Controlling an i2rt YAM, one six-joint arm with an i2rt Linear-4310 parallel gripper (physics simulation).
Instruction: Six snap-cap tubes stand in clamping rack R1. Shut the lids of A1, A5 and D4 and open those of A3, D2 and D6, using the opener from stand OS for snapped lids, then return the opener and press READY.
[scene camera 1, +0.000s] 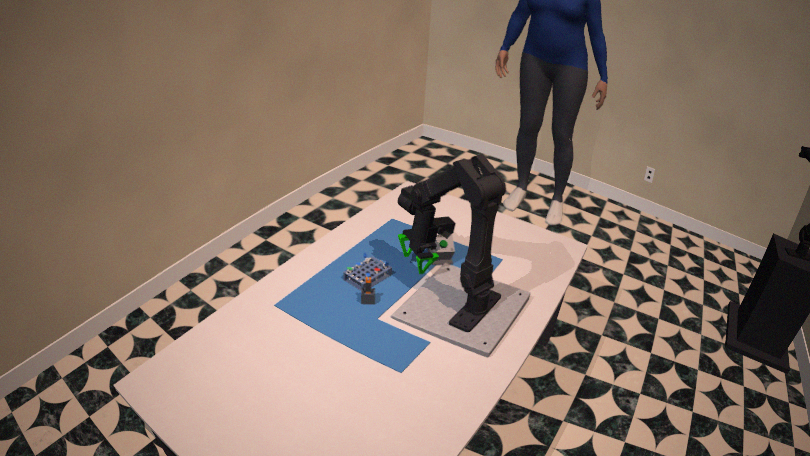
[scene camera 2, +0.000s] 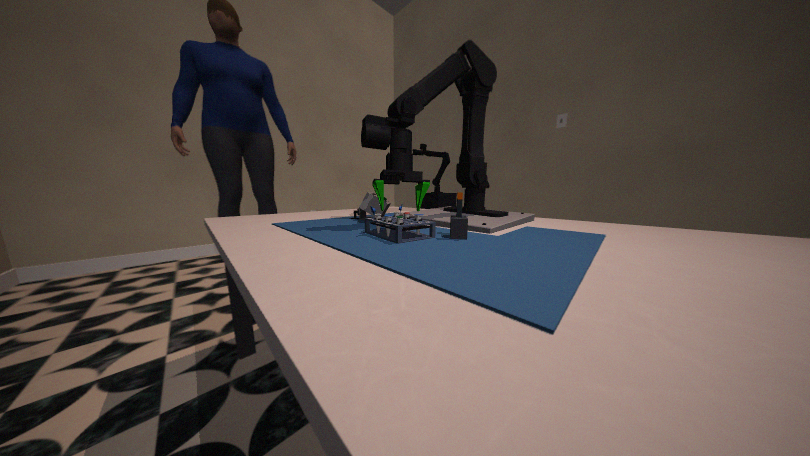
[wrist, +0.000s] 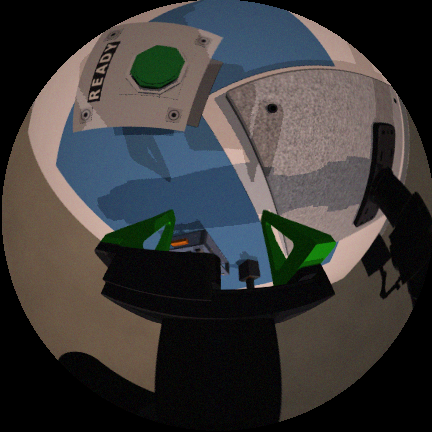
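Pixels of known places: gripper, between the fingertips: (scene camera 1: 413, 265) (wrist: 217, 214); arm's base, origin of its link: (scene camera 1: 476, 310) (scene camera 2: 473, 212) (wrist: 376, 180).
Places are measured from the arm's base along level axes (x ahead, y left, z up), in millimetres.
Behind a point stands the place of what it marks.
Note:
My gripper (scene camera 1: 414, 263) @[y -55, x 262, z 16 mm] (scene camera 2: 400, 210) @[y -55, x 262, z 16 mm] (wrist: 217, 214) @[y -55, x 262, z 16 mm] is open, its green fingers wide apart and empty, above the mat between the rack and the READY box. Rack R1 (scene camera 1: 346, 277) @[y 108, x 396, z -7 mm] (scene camera 2: 399, 233) @[y 113, x 403, z -2 mm] (wrist: 209, 245) @[y 36, x 325, z -17 mm] stands on the mat and is partly hidden by the gripper body in the wrist view. Its tubes have small coloured caps; in scene camera 2 some lids stand up, but which positions are open is too small to tell. The opener (scene camera 1: 368, 280) @[y 142, x 283, z 56 mm] (scene camera 2: 459, 204) @[y 149, x 289, z 44 mm] stands upright in stand OS (scene camera 1: 367, 297) @[y 157, x 274, z 8 mm] (scene camera 2: 458, 228) @[y 156, x 298, z 1 mm] (wrist: 248, 269) @[y 121, x 276, z 7 mm]. The green READY button (scene camera 1: 443, 243) @[y -174, x 232, z 50 mm] (wrist: 158, 66) is raised on its box.
The grey READY box (scene camera 1: 447, 256) @[y -186, x 218, z 0 mm] (wrist: 145, 107) @[y -161, x 251, z 43 mm] stands beyond the gripper from the rack. The arm's speckled base plate (scene camera 1: 430, 317) @[y 102, x 91, z -6 mm] (scene camera 2: 512, 219) @[y 141, x 37, z -5 mm] (wrist: 325, 135) @[y -90, x 128, z -1 mm] borders the blue mat (scene camera 1: 328, 305) @[y 240, x 355, z -19 mm] (scene camera 2: 510, 271) @[y 293, x 393, z -19 mm]. A person (scene camera 1: 555, 33) (scene camera 2: 232, 84) stands behind the table.

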